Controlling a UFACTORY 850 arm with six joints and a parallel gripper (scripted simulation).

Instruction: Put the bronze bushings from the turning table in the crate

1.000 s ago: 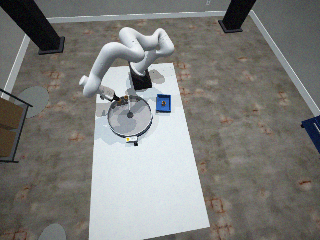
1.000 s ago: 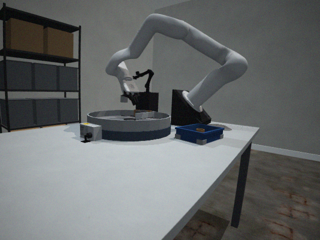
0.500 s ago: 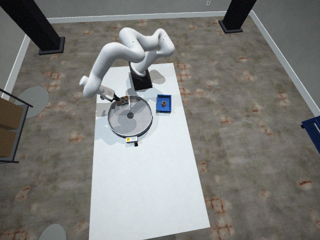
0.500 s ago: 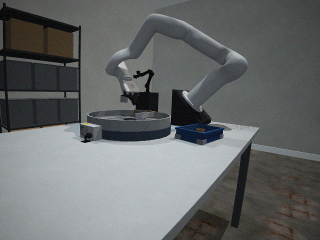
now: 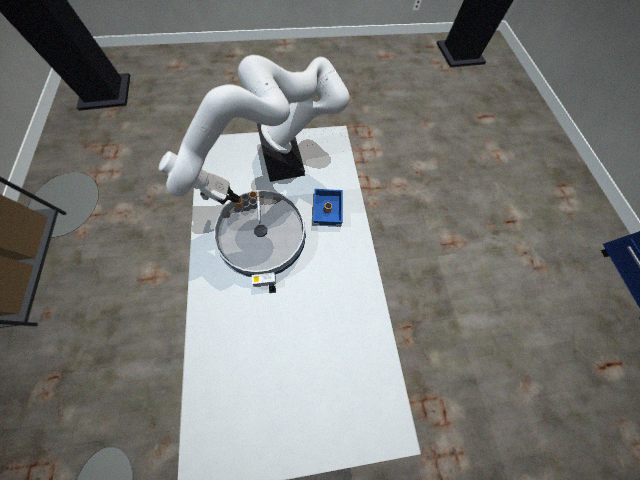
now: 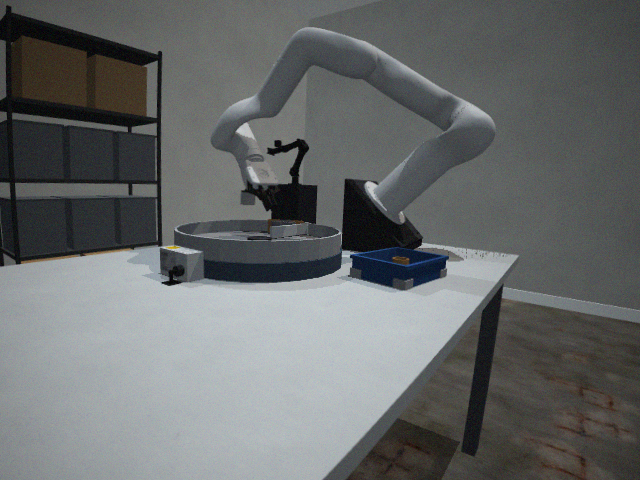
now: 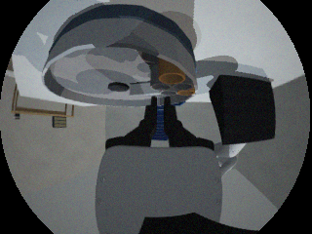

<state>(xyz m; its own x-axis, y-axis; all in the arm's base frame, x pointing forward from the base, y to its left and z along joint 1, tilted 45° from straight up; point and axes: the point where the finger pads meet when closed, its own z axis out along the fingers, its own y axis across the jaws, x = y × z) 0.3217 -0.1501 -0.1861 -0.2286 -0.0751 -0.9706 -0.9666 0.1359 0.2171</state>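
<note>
The crate lies 6 cm ahead of my hand, 44 cm to the left of it and 12 cm below it. Round my hand: round turning table: 15 cm ahead, 9 cm to the left, 9 cm below.
</note>
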